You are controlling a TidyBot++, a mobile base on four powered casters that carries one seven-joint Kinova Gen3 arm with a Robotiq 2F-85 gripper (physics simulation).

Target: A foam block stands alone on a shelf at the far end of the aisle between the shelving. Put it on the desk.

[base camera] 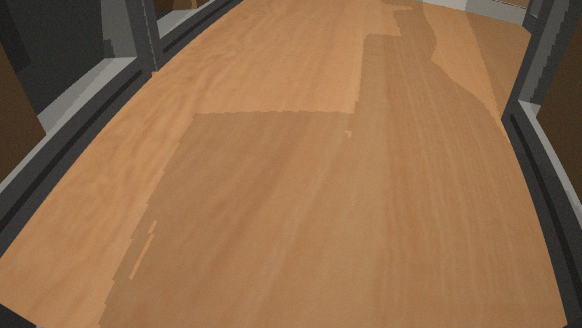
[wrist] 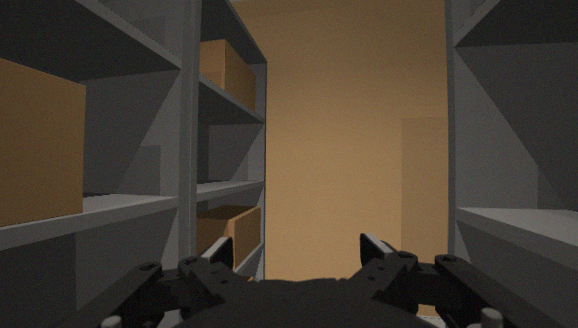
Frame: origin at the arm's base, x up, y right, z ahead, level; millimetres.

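Where they show: gripper, fingertip midpoint: (wrist: 296, 249).
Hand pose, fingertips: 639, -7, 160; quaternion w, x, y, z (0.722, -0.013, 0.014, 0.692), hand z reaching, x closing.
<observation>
After its pixels a point has its place, as x, y, z.
My gripper (wrist: 296, 249) {639, -7, 160} is open, with its two fingers wide apart at the bottom of the wrist view and no thing between them. It points along the aisle towards the far wall. The foam block does not show in either view. The desk does not show in either view.
Grey shelving (wrist: 188, 125) {842, -363, 809} stands along the left with brown boxes (wrist: 40, 145) {730, -458, 400} (wrist: 247, 232) {289, -244, 1403} on its boards. More grey shelving (wrist: 451, 150) {744, 437, 595} stands close on the right. A tan wall (wrist: 345, 125) {999, 414, 1592} closes the far end. In the base view, the wooden floor (base camera: 300, 200) {-397, 1, 402} runs between the shelving bases.
</observation>
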